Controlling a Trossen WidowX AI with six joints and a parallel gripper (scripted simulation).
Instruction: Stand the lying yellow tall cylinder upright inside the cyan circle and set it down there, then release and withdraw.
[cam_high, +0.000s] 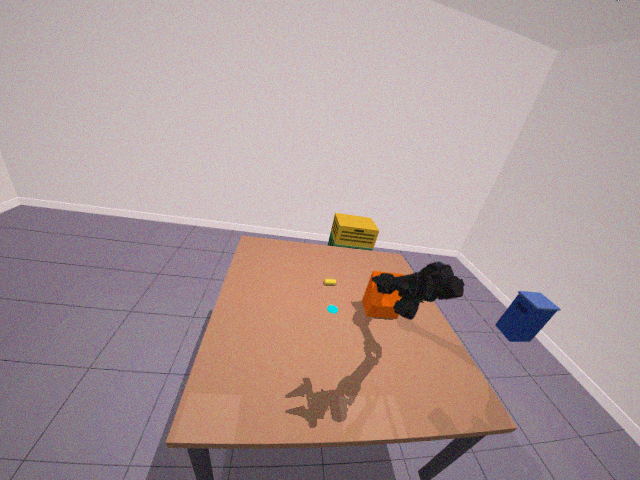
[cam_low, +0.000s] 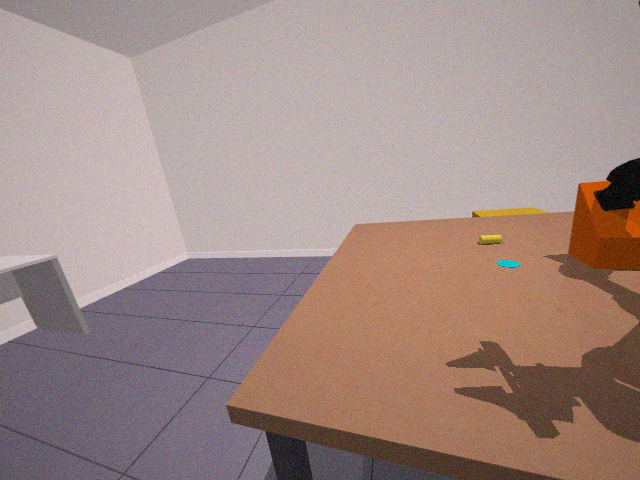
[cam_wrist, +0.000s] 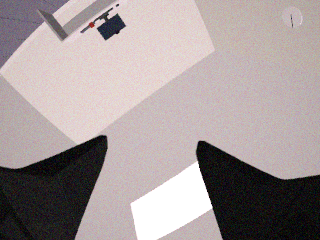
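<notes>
Right now the yellow cylinder is 66 cm to the right of my gripper tip, 55 cm below it and 9 cm behind it. The rest, counted from my gripper tip: cyan circle: 57 cm below, 45 cm to the right, 7 cm behind.
</notes>
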